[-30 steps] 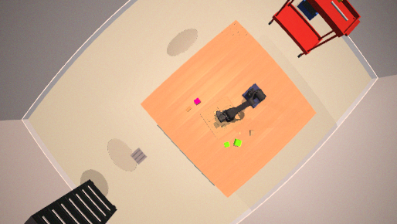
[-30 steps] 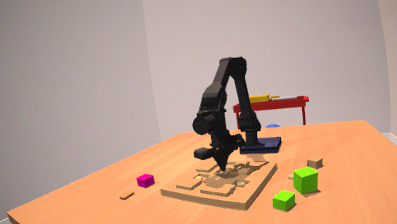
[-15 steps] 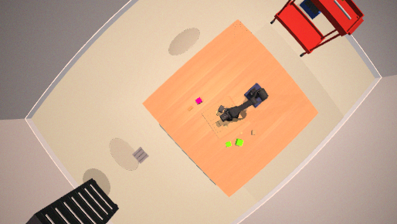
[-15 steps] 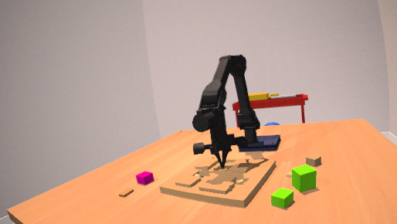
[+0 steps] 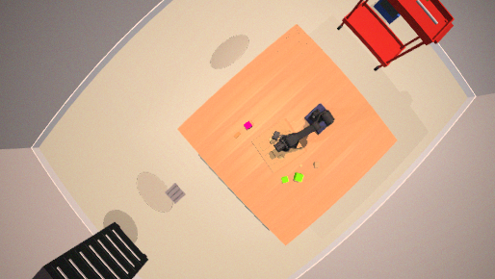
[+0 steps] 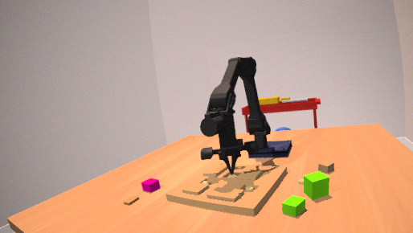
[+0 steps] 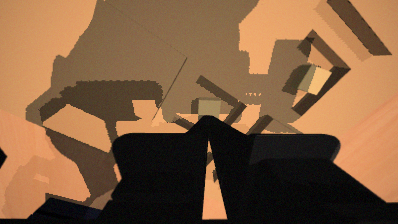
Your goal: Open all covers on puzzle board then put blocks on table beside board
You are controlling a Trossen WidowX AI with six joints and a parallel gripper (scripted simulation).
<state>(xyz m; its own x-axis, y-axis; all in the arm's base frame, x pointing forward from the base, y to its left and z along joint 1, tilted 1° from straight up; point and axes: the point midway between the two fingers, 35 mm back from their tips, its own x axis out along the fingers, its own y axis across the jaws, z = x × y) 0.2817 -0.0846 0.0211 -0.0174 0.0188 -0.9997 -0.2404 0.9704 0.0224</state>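
The tan puzzle board is 6 cm ahead of my gripper tip and 1 cm to the right of it. Round my gripper tip: magenta block: 8 cm ahead, 28 cm to the right, 1 cm below; then small green block: 23 cm ahead, 20 cm to the left, 1 cm below; then large green block: 15 cm ahead, 27 cm to the left.
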